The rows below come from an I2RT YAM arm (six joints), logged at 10 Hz.
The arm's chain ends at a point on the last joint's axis. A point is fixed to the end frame.
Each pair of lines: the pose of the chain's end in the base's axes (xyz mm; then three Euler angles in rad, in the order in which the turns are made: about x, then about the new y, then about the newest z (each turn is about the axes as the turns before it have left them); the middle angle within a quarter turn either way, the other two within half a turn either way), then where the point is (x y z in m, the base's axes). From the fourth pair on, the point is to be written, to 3 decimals.
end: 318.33 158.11 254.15 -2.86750 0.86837 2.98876
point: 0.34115 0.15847 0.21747
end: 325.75 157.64 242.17 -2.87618 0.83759 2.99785
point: 0.34741 0.15799 0.20479
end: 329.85 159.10 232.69 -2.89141 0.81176 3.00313
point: 0.35054 0.15909 0.19476
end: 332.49 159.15 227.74 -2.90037 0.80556 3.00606
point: 0.353 0.159 0.190
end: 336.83 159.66 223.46 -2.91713 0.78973 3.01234
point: 0.357 0.159 0.185
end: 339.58 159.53 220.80 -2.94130 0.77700 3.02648
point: 0.359 0.158 0.182
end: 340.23 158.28 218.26 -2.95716 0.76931 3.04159
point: 0.359 0.156 0.179
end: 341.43 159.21 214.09 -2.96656 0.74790 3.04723
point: 0.359 0.157 0.175
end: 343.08 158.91 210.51 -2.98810 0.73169 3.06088
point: 0.360 0.156 0.171
